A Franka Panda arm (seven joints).
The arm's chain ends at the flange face. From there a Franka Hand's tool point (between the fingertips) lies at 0.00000 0.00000 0.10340 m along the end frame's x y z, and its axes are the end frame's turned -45 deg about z.
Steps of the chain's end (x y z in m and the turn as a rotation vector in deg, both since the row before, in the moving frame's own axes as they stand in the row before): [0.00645, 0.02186, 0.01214, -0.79, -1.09, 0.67]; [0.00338, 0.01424, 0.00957, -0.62, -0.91, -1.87]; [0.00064, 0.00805, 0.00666, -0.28, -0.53, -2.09]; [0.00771, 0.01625, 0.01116, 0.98, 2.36, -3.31]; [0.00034, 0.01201, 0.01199, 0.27, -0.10, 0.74]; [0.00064, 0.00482, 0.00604, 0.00, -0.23, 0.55]
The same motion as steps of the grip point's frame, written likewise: [-0.01329, 0.01962, 0.01211, 0.21, -1.33, 0.67]; [-0.00964, 0.01212, 0.00955, 0.21, -1.08, -1.87]; [-0.00628, 0.00584, 0.00665, 0.18, -0.57, -2.09]; [-0.00173, 0.01858, 0.01106, -0.98, 2.36, -3.31]; [-0.00803, 0.00826, 0.01199, 0.26, 0.12, 0.74]; [-0.00325, 0.00357, 0.00604, 0.16, -0.16, 0.55]
